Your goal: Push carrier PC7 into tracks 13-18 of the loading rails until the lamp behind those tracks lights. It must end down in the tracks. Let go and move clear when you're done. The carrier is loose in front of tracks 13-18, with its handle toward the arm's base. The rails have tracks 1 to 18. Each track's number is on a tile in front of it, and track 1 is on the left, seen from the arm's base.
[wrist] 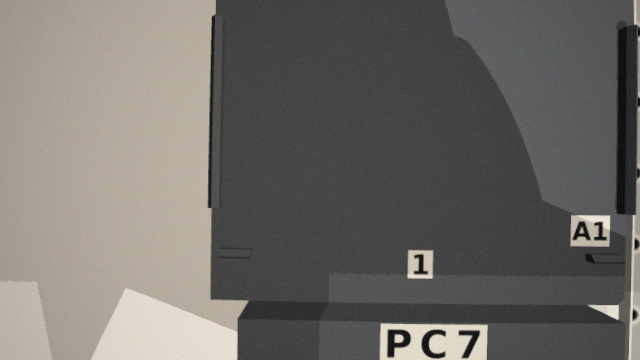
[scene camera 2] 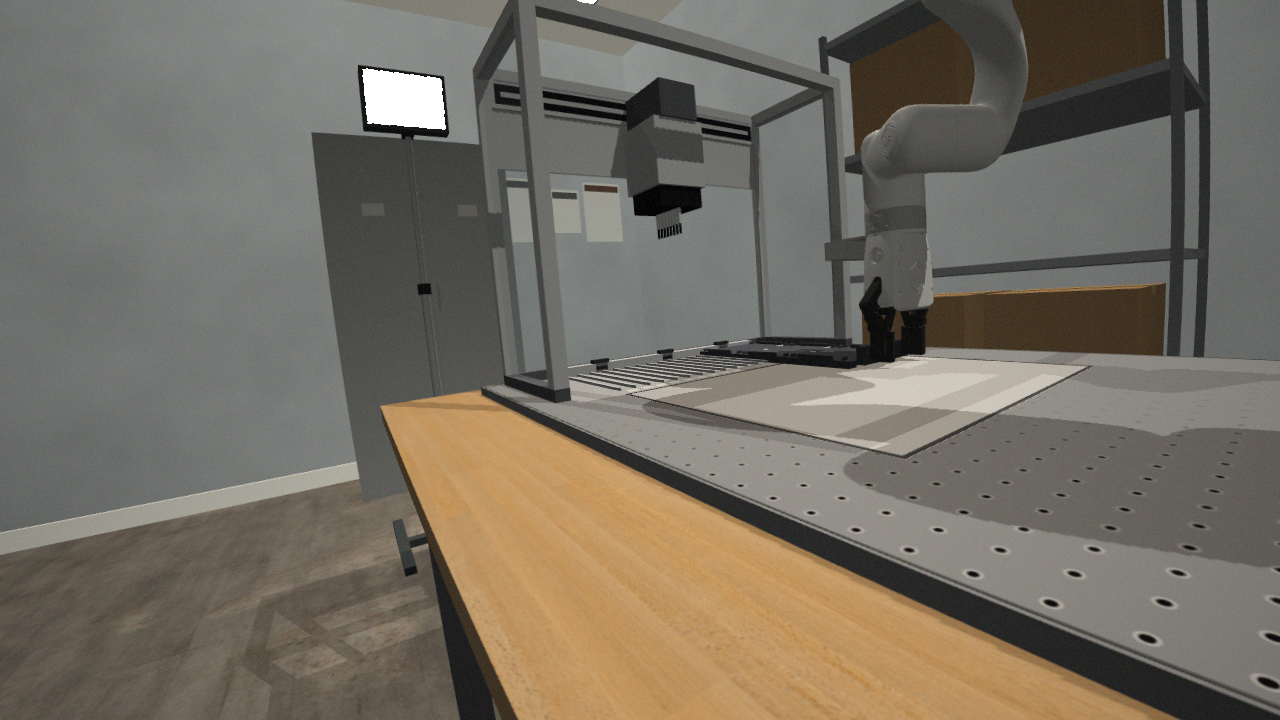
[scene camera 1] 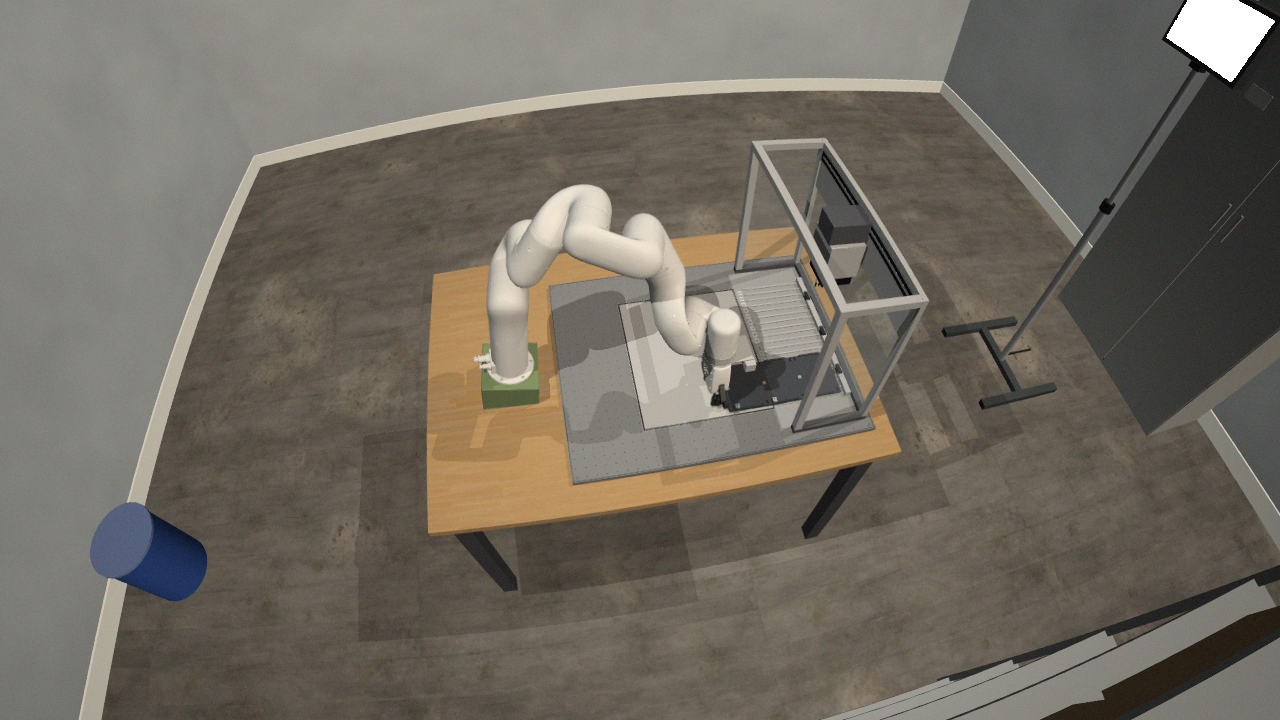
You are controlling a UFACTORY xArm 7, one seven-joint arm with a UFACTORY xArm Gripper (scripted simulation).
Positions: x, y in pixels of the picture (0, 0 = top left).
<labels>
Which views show the carrier PC7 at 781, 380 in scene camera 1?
The wrist view, scene camera 2 and scene camera 1: all of them.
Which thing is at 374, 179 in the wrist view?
A carrier PC7.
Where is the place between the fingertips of the gripper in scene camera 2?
898, 358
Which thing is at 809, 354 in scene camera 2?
A carrier PC7.
</labels>
